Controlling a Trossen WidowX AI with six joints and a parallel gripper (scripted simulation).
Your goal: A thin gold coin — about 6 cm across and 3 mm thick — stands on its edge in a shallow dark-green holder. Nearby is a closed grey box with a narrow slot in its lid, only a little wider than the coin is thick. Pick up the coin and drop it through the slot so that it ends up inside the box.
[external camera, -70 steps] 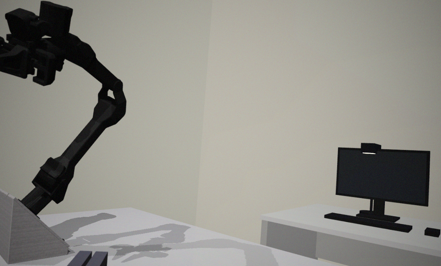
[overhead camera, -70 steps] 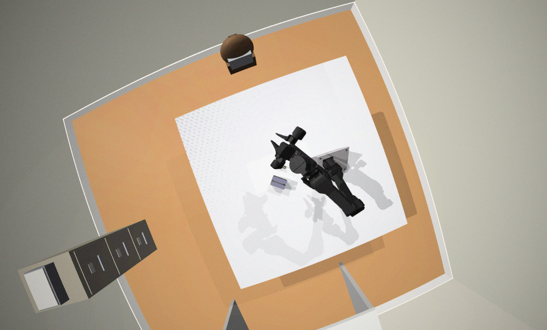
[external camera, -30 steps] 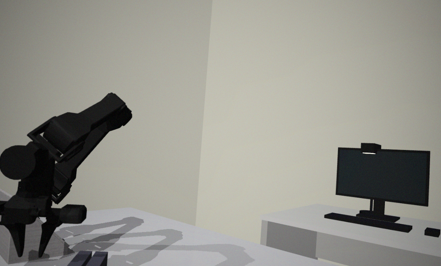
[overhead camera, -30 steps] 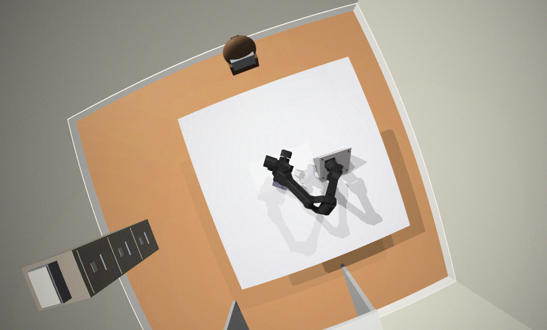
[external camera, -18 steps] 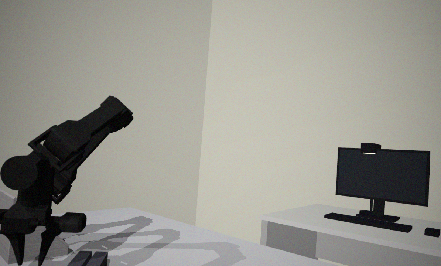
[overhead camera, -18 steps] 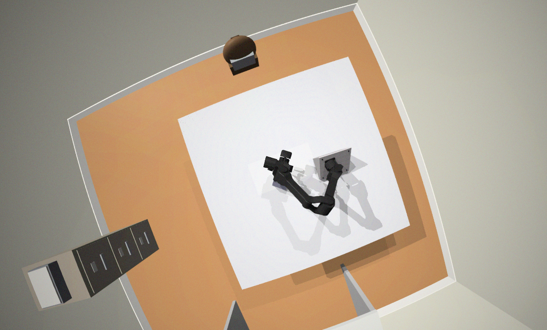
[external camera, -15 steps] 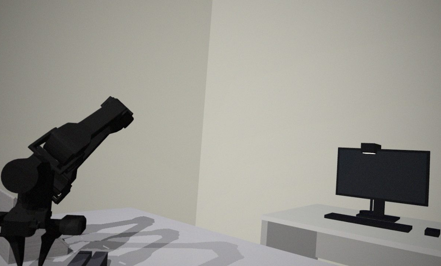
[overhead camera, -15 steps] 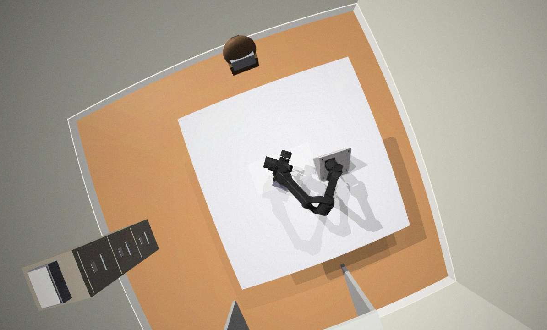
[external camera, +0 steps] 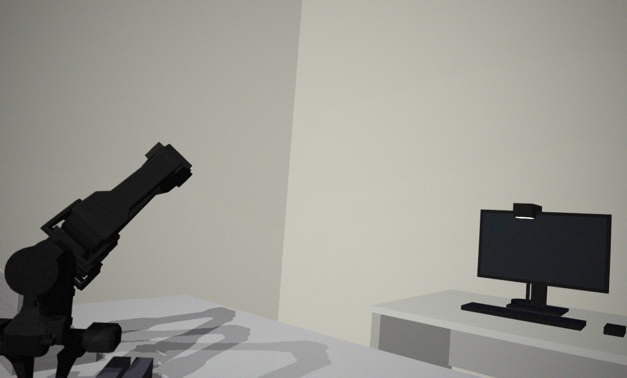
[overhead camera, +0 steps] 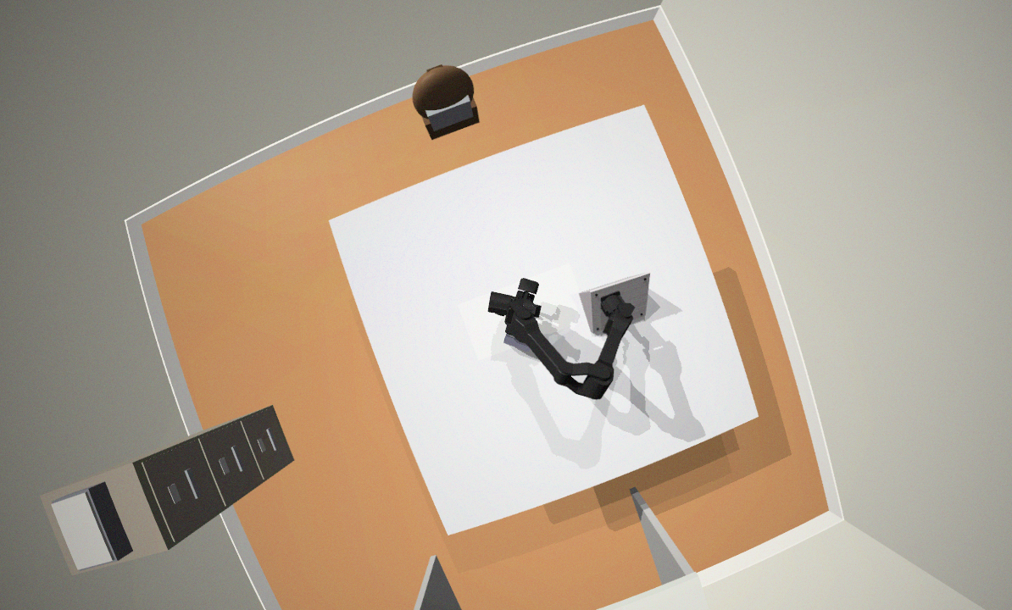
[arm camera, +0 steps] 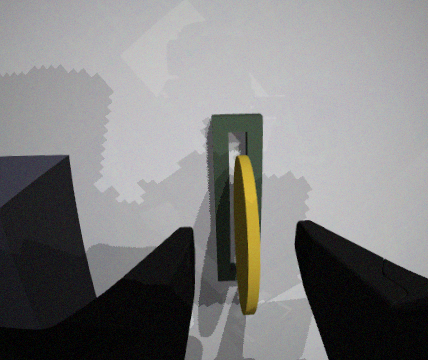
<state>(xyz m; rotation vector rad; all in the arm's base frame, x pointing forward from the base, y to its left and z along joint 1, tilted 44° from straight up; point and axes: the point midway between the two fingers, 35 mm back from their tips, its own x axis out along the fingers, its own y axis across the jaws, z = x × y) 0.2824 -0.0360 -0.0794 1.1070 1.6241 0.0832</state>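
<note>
The gold coin is 10 mm below my gripper tip.
</note>
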